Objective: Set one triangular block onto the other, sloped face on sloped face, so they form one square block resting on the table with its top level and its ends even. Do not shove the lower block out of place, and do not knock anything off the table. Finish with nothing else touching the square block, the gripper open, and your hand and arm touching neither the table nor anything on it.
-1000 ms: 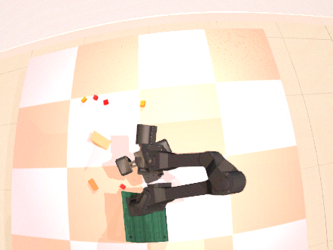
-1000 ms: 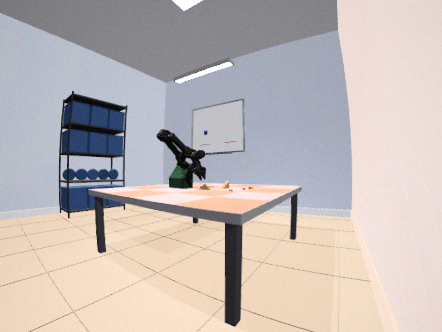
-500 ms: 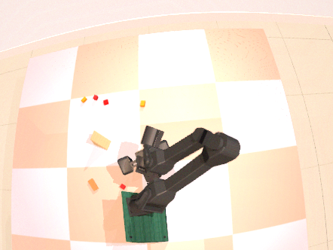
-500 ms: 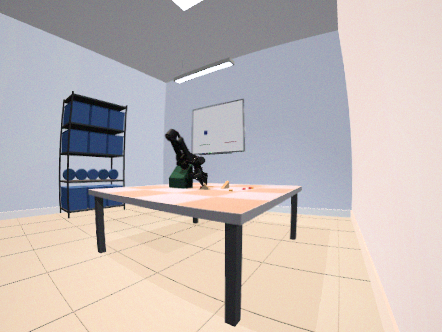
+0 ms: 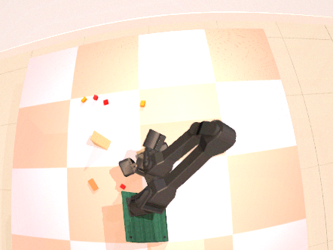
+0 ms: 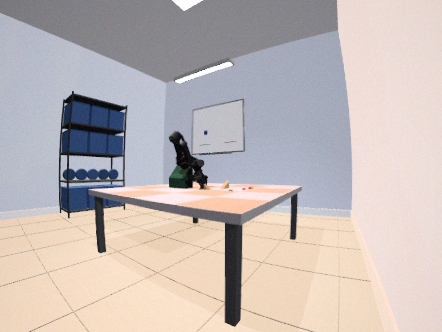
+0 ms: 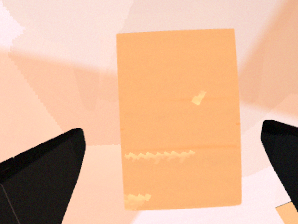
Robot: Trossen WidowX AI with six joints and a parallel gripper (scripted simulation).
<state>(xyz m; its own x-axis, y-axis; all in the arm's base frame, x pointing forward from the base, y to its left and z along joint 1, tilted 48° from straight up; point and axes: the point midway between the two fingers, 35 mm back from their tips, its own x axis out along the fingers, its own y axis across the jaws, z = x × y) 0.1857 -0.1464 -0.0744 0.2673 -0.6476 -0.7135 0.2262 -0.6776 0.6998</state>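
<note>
My gripper tip is 1 cm below the triangular block.
</note>
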